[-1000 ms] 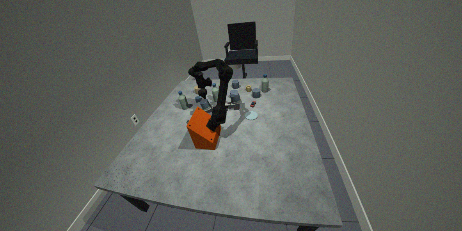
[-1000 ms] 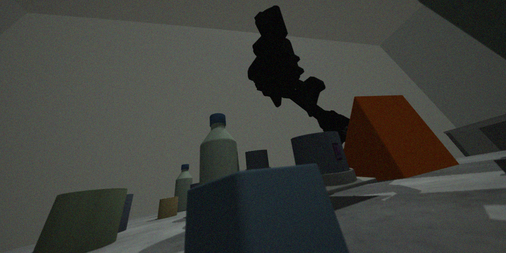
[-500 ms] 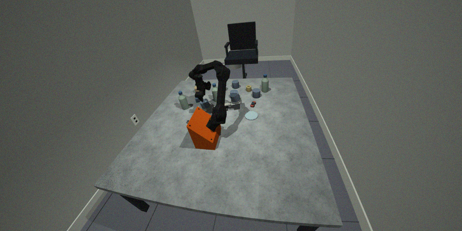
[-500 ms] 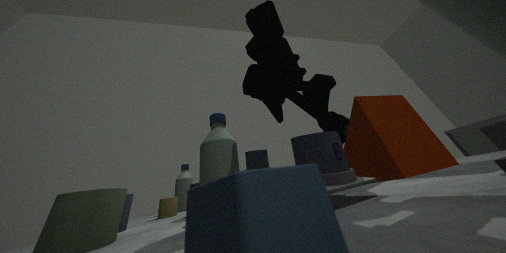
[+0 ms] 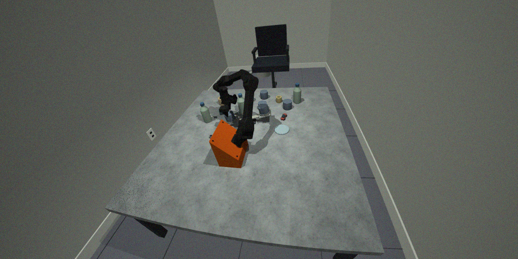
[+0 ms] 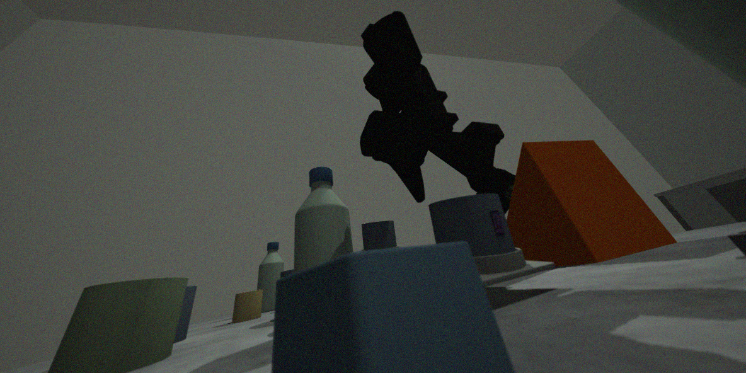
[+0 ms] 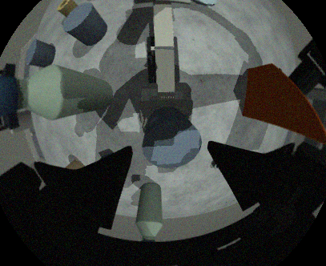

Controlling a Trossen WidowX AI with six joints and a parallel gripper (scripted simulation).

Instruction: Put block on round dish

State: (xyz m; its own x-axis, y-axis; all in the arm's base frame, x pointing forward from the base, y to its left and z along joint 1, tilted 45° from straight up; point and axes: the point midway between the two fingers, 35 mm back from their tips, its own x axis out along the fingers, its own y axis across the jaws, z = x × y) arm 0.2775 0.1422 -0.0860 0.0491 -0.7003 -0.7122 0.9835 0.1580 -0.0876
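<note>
The grey block lies 5 cm below my gripper tip. Also, from my gripper tip: tan cylinder: 26 cm ahead, 17 cm to the left, 6 cm below; pale round dish: 5 cm behind, 39 cm to the right, 9 cm below; blue cube: 12 cm ahead, 12 cm to the left, 7 cm below.
</note>
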